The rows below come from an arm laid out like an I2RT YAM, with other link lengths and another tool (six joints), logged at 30 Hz.
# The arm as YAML. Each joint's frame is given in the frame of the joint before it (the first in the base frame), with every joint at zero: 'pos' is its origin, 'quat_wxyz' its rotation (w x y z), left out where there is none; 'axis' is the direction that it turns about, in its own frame. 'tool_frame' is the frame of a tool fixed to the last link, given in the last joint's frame.
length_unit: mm
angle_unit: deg
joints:
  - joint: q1
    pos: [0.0, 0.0, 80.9]
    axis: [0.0, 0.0, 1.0]
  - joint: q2
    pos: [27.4, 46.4, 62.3]
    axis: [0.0, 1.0, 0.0]
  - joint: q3
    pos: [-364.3, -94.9, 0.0]
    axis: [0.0, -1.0, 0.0]
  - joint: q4
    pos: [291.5, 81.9, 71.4]
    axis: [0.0, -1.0, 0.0]
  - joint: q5
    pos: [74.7, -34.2, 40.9]
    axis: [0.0, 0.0, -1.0]
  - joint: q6
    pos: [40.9, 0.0, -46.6]
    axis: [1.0, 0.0, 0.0]
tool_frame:
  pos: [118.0, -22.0, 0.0]
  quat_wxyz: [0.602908, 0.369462, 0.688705, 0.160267]
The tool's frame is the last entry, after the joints.
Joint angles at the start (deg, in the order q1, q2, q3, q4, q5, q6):
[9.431, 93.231, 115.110, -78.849, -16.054, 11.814]
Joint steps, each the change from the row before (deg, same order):
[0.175, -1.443, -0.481, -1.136, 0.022, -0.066]
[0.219, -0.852, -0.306, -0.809, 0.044, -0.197]
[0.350, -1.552, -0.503, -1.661, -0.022, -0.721]
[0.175, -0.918, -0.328, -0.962, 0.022, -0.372]
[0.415, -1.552, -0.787, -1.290, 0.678, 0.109]
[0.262, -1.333, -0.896, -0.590, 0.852, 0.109]
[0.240, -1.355, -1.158, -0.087, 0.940, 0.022]
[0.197, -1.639, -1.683, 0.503, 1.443, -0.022]
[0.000, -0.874, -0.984, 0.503, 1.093, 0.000]
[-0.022, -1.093, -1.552, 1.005, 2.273, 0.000]
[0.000, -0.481, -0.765, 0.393, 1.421, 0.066]
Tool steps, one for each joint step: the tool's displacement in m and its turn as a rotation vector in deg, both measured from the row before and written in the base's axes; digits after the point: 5 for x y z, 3 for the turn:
[-0.01281, -0.00096, 0.00412, -0.078, 0.145, 0.216]
[-0.00818, -0.00001, 0.00190, -0.173, 0.182, 0.355]
[-0.01547, -0.00035, 0.00327, -0.418, 0.346, 0.948]
[-0.00906, -0.00058, 0.00162, -0.252, 0.228, 0.467]
[-0.01421, -0.00191, 0.00143, -0.617, 0.449, -0.027]
[-0.01011, -0.00273, 0.00063, -0.698, 0.050, -0.267]
[-0.00838, -0.00288, -0.00001, -0.760, -0.256, -0.262]
[-0.00768, -0.00450, -0.00076, -1.129, -0.700, -0.534]
[-0.00294, -0.00371, -0.00058, -0.833, -0.570, -0.574]
[-0.00191, -0.00700, -0.00200, -1.777, -0.917, -1.232]
[-0.00087, -0.00423, -0.00146, -1.121, -0.329, -0.818]

